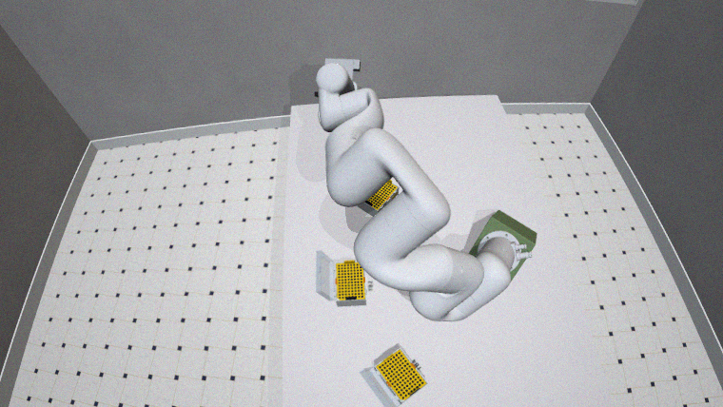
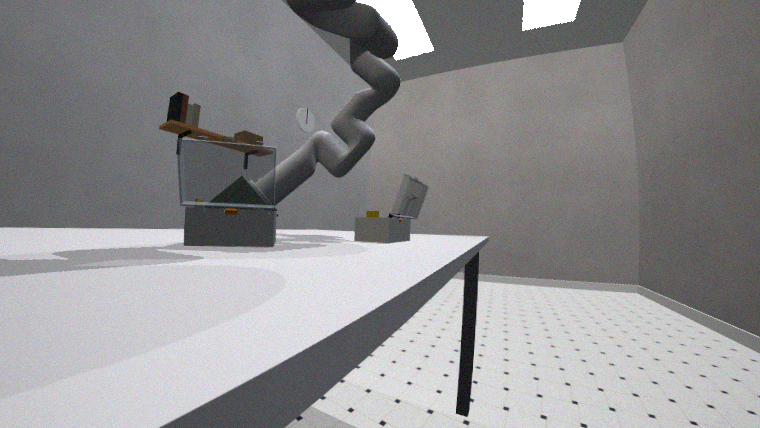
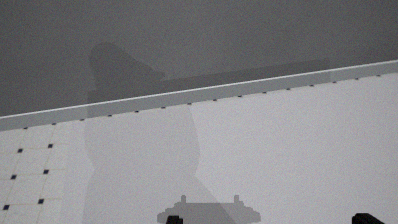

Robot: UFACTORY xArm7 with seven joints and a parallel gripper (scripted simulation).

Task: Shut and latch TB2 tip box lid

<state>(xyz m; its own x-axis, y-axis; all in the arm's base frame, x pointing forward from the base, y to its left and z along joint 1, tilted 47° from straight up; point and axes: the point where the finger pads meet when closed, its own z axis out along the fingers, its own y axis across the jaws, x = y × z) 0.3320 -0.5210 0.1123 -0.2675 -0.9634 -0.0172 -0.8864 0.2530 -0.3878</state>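
My gripper is now 16 cm past the box label, 16 cm to the right of it and 32 cm above it. Also, from my hand: clear lid (6 cm behind, 10 cm to the left, 23 cm below).
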